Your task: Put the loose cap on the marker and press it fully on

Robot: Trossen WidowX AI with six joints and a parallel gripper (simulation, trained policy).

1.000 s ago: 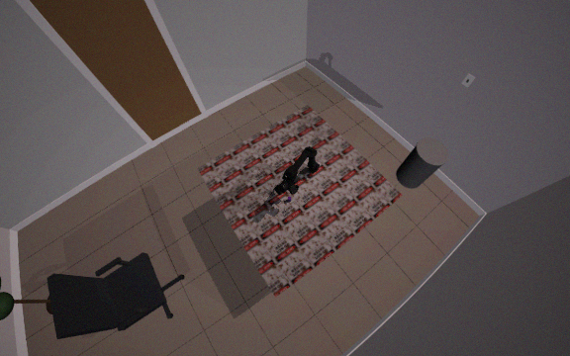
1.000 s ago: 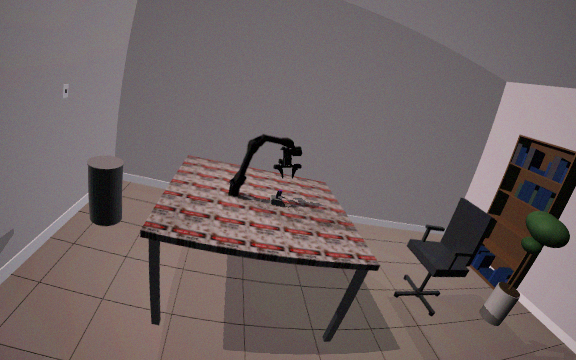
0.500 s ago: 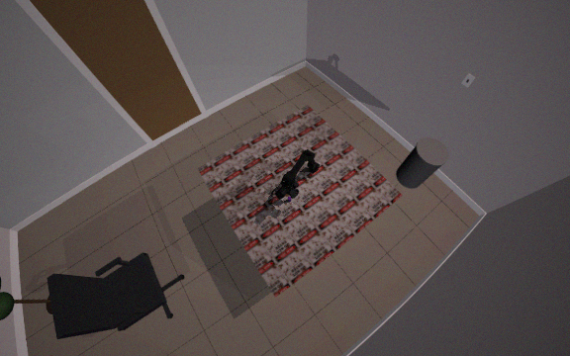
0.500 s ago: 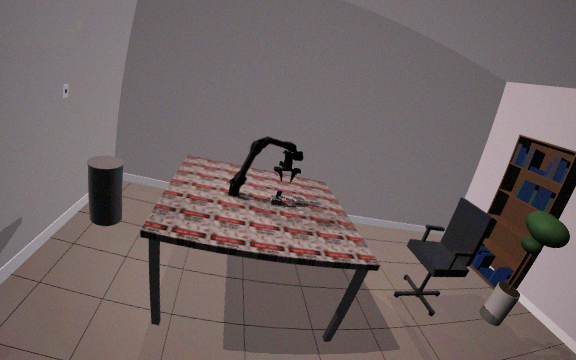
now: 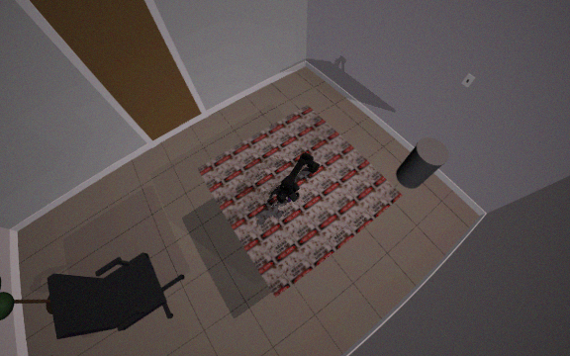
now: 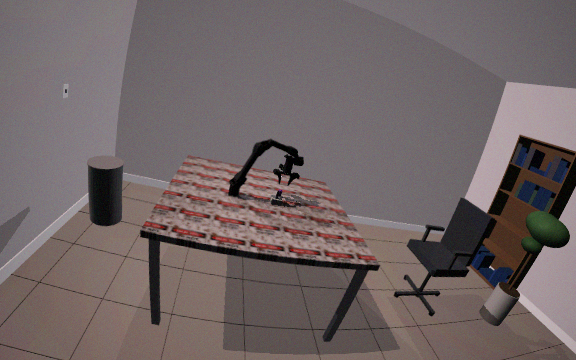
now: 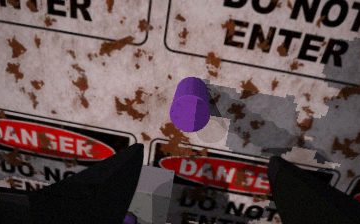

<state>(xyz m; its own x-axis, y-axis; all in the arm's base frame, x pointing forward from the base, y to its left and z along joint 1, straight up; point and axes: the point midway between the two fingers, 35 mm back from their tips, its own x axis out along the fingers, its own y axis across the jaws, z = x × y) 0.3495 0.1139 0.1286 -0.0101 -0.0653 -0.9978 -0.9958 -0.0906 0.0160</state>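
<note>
The purple cap lies 10 mm behind my gripper tip and 70 mm below it. The rest, counted from my gripper tip: holder block (50 mm behind, 120 mm to the right, 80 mm below).
</note>
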